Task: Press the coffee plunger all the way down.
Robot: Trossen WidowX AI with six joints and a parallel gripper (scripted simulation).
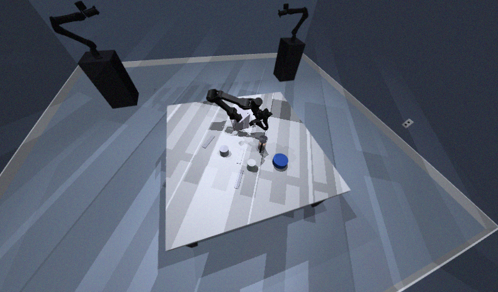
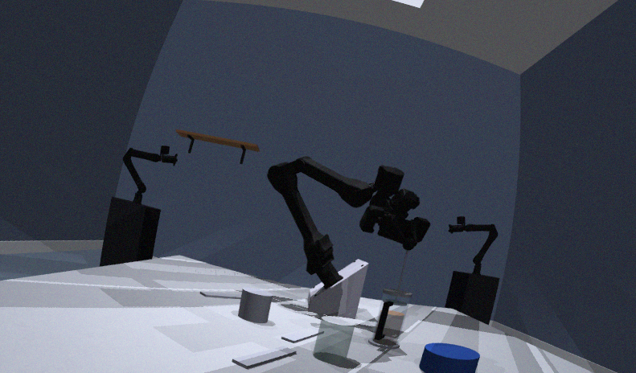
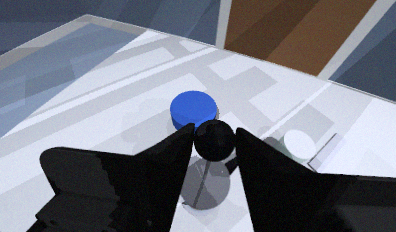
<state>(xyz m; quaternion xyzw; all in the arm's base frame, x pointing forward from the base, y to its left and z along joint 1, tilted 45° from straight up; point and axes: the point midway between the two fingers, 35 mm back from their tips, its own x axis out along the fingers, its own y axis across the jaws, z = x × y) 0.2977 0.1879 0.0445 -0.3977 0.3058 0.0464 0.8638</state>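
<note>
Now: gripper tip 1 cm short of the coffee press, 1 cm to the left of it and 13 cm above it. Also, from my gripper tip: blue puck: 17 cm ahead, 9 cm to the left, 23 cm below.
</note>
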